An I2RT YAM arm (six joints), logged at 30 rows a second.
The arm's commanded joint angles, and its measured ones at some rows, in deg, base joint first. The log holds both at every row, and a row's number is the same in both.
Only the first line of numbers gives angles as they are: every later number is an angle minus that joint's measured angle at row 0.
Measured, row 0:
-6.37, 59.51, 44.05, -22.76, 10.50, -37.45
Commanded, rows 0 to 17:
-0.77, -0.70, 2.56, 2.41, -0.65, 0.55
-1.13, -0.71, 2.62, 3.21, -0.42, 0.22
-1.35, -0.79, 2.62, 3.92, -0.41, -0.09
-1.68, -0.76, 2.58, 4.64, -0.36, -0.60
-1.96, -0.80, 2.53, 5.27, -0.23, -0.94
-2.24, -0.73, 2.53, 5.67, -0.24, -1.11
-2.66, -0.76, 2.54, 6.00, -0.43, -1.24
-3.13, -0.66, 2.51, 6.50, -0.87, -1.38
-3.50, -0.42, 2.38, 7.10, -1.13, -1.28
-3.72, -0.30, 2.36, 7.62, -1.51, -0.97
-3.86, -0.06, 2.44, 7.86, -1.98, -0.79
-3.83, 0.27, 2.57, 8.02, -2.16, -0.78
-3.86, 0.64, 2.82, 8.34, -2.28, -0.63
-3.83, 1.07, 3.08, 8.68, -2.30, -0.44
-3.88, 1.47, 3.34, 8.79, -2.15, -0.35
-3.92, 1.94, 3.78, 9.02, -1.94, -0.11
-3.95, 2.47, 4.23, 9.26, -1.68, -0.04
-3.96, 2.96, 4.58, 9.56, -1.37, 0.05
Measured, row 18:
-3.52, 2.07, 2.45, 7.51, -0.89, -0.92
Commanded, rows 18 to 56:
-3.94, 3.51, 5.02, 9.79, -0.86, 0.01
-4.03, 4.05, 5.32, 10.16, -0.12, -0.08
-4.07, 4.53, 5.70, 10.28, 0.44, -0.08
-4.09, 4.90, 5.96, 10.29, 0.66, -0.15
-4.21, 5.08, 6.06, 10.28, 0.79, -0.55
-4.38, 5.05, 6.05, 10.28, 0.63, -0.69
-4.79, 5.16, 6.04, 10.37, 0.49, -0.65
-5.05, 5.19, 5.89, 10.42, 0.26, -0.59
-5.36, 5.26, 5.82, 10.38, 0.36, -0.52
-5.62, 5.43, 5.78, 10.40, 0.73, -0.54
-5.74, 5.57, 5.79, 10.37, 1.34, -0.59
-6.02, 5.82, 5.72, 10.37, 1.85, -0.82
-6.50, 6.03, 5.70, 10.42, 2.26, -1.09
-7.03, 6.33, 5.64, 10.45, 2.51, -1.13
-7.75, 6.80, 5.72, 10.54, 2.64, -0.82
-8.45, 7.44, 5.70, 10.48, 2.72, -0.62
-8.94, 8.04, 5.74, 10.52, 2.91, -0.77
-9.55, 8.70, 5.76, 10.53, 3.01, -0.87
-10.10, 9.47, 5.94, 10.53, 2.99, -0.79
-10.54, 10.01, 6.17, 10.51, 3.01, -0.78
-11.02, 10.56, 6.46, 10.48, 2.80, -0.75
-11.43, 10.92, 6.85, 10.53, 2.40, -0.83
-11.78, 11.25, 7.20, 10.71, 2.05, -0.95
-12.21, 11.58, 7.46, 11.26, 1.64, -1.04
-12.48, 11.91, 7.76, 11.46, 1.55, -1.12
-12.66, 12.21, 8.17, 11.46, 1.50, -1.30
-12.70, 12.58, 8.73, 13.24, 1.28, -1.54
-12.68, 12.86, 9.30, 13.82, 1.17, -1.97
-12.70, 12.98, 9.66, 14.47, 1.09, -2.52
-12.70, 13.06, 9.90, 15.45, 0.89, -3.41
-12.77, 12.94, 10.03, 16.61, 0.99, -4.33
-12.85, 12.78, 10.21, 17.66, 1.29, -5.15
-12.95, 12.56, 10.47, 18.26, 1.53, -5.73
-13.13, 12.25, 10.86, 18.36, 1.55, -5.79
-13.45, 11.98, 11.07, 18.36, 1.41, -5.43
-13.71, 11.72, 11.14, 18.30, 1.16, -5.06
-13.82, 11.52, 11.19, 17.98, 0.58, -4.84
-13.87, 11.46, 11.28, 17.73, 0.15, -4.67
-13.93, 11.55, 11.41, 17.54, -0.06, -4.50
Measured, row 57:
-13.49, 12.59, 10.08, 16.91, 1.42, -4.42
